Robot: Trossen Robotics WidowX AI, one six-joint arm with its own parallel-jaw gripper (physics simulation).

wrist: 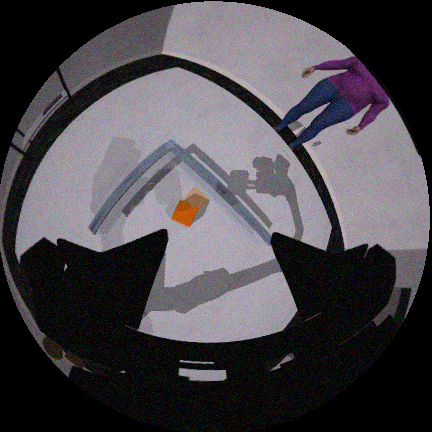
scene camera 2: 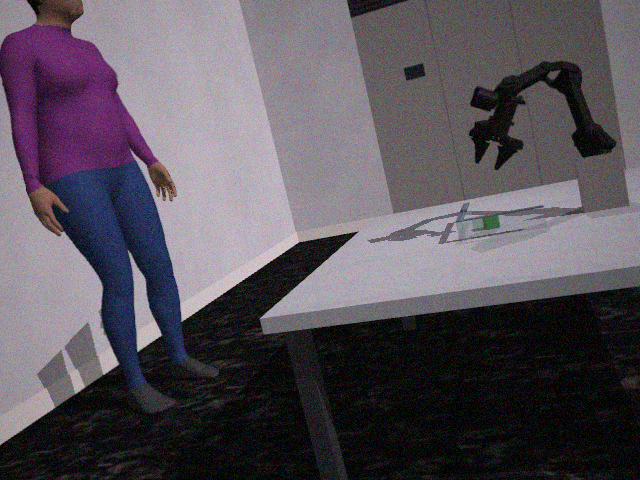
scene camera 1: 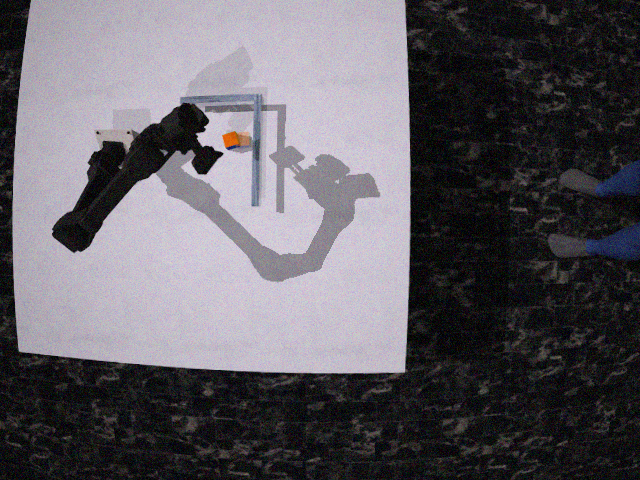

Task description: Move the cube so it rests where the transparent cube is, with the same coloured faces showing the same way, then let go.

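Where they show: gripper, between the fingertips: (wrist: 221, 236) (scene camera 2: 486, 166) (scene camera 1: 213, 142); arm's base, origin of its link: (scene camera 2: 603, 169) (scene camera 1: 114, 150).
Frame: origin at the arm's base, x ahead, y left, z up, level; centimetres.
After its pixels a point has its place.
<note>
The solid cube (scene camera 1: 230, 140) {y 6.3, x 32.8, z -6.5 cm} (scene camera 2: 491, 222) (wrist: 185, 213) {y 6.3, x 32.7, z -6.5 cm} sits on the table with an orange face up. A blue side shows at its lower edge in scene camera 1, and a green side faces scene camera 2. The transparent cube (scene camera 1: 244, 138) {y 7.2, x 36.7, z -6.5 cm} (scene camera 2: 477, 224) (wrist: 198, 196) {y 7.1, x 36.8, z -6.5 cm} is close against it, on the side towards the long bar, with a pale orange top and a pale green side. The solid cube looks slightly turned relative to it. My gripper (scene camera 2: 487, 165) {y 3.1, x 31.6, z 7.7 cm} (wrist: 221, 236) {y 3.1, x 31.6, z 7.7 cm} is open and empty, high above the table; the arm partly hides it in scene camera 1.
An L-shaped blue-grey barrier (scene camera 1: 256, 170) {y -1.8, x 41.7, z -4.5 cm} (scene camera 2: 463, 211) {y 4.6, x 40.6, z -4.5 cm} (wrist: 210, 177) {y 8.3, x 40.5, z -4.5 cm} stands around two sides of the cubes, beyond the transparent one. Arm shadows lie across the white table (scene camera 1: 206, 310) {y -43.6, x 30.2, z -10.5 cm} (scene camera 2: 413, 273) {y 49.5, x 46.3, z -10.5 cm}. The arm's base plate (scene camera 1: 114, 136) {y 3.6, x 1.1, z 3.4 cm} is left of the cubes. A person (scene camera 2: 77, 103) (wrist: 350, 85) stands beyond the table.
</note>
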